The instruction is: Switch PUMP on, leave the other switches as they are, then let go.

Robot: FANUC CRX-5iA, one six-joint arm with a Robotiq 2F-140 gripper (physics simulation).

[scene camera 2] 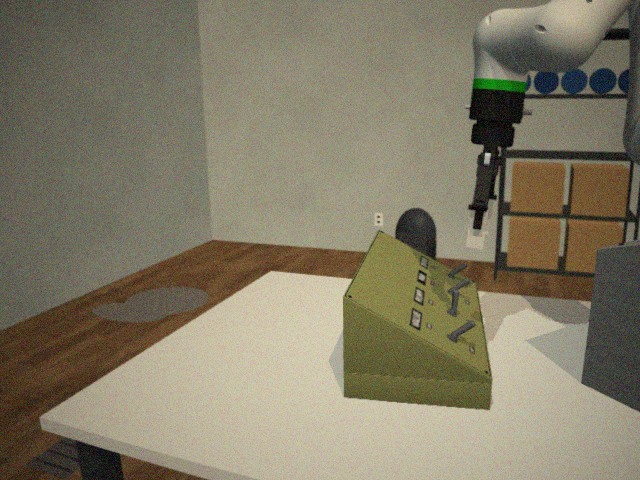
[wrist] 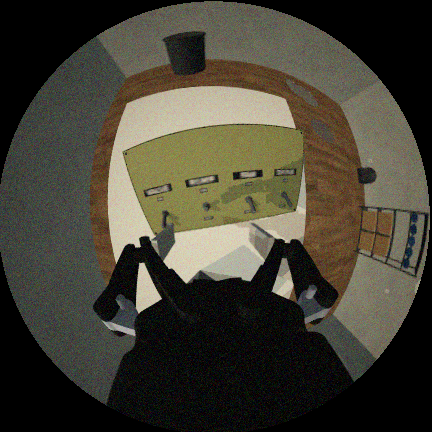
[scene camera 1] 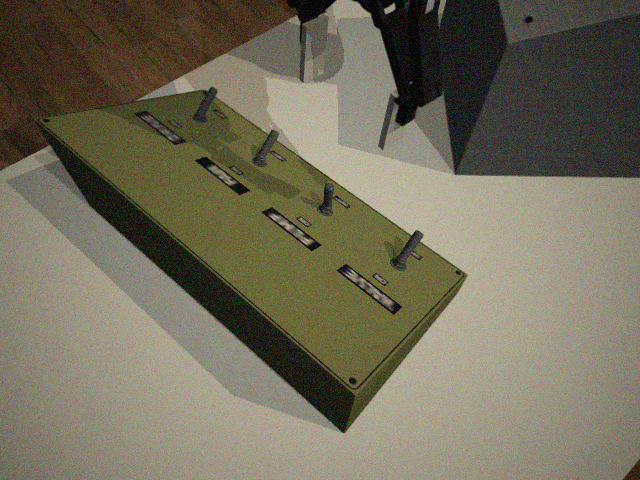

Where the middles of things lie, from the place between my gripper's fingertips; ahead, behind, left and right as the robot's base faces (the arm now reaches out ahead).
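Olive sloped switch box (scene camera 1: 318, 293): 16 cm below my hand, 12 cm ahead of it, 4 cm to the right of it.
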